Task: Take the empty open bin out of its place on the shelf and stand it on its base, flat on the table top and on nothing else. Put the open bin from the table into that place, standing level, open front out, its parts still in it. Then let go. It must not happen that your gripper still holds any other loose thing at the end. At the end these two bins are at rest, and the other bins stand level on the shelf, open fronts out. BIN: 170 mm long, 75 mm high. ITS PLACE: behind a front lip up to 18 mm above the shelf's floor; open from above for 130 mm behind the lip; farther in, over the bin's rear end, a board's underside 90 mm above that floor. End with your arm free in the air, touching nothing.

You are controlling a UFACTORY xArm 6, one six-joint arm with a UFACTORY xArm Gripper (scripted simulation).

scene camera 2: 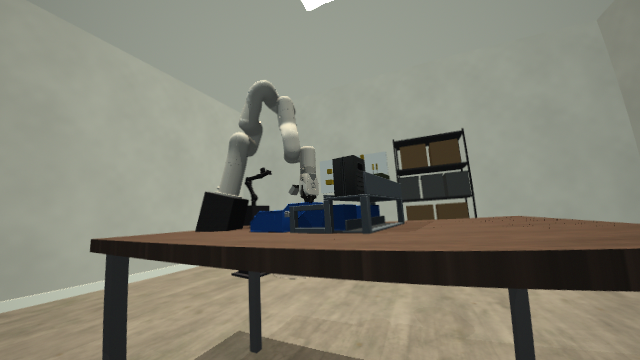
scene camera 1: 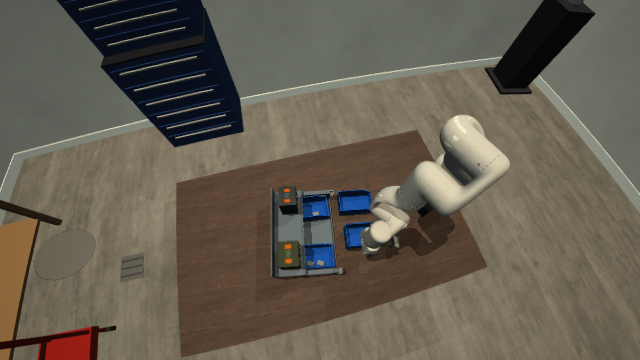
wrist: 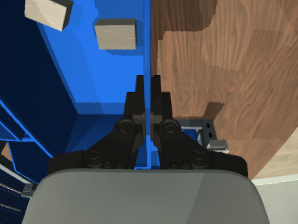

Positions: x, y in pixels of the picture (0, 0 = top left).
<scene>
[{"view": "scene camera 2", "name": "blue open bin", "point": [266, 221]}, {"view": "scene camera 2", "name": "blue open bin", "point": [342, 212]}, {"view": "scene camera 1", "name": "blue open bin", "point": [350, 202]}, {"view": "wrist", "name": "gripper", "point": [148, 89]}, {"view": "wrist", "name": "blue open bin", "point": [68, 94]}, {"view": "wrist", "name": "blue open bin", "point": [31, 161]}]
</scene>
